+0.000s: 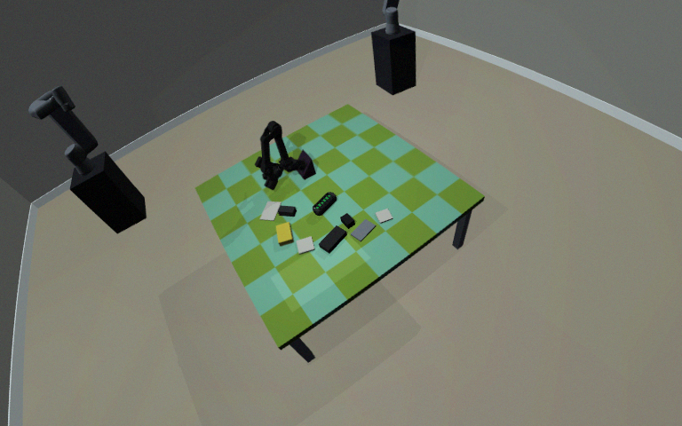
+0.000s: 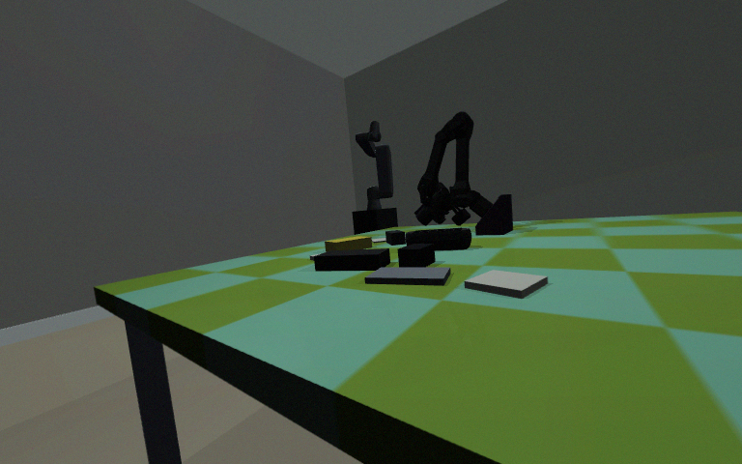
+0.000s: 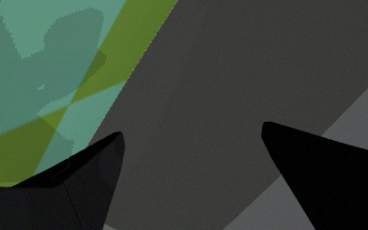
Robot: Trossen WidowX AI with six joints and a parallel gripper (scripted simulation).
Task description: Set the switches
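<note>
Right now the white plate is 320 mm ahead of my gripper tip, 110 mm to the right of it and 100 mm below it. Also, from my gripper tip: yellow block 540 mm ahead, 110 mm to the right, 80 mm below; then long black block 720 mm ahead, 90 mm to the left, 80 mm below; then small black cube 660 mm ahead, 210 mm to the left, 80 mm below.
</note>
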